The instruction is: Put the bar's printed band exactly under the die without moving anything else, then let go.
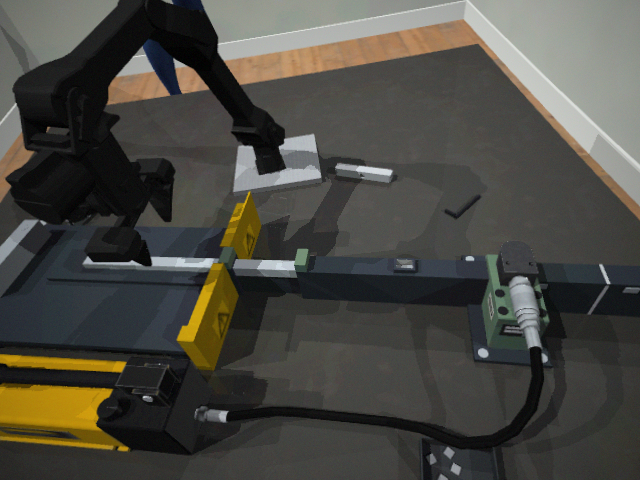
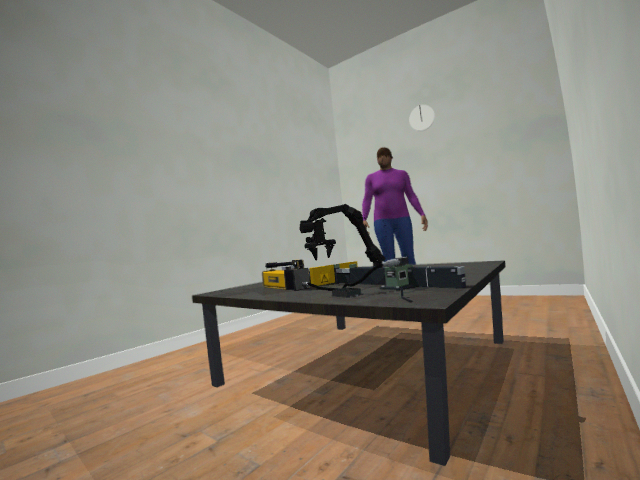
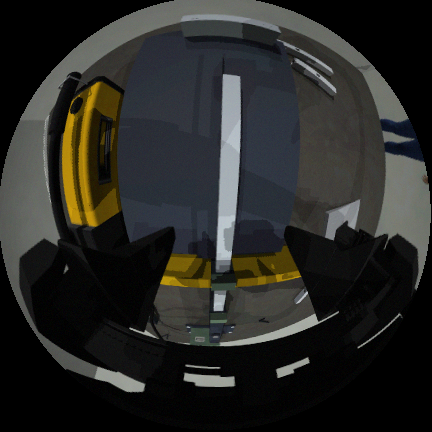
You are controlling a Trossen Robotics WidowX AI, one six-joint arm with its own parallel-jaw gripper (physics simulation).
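A long pale bar lies on the dark bed, passes between the yellow guards and through a green guide, and reaches a second green guide at the dark rail. No printed band can be made out on its visible part. A dark head, possibly the die, sits on a green housing over the rail; what is under it is hidden. My gripper is wide open and empty, above the bar, with one finger on either side.
Yellow guards stand either side of the bar. A yellow unit with a black cable lies alongside. The dark rail runs to the housing. A loose pale bar, a black hex key and a tray lie around.
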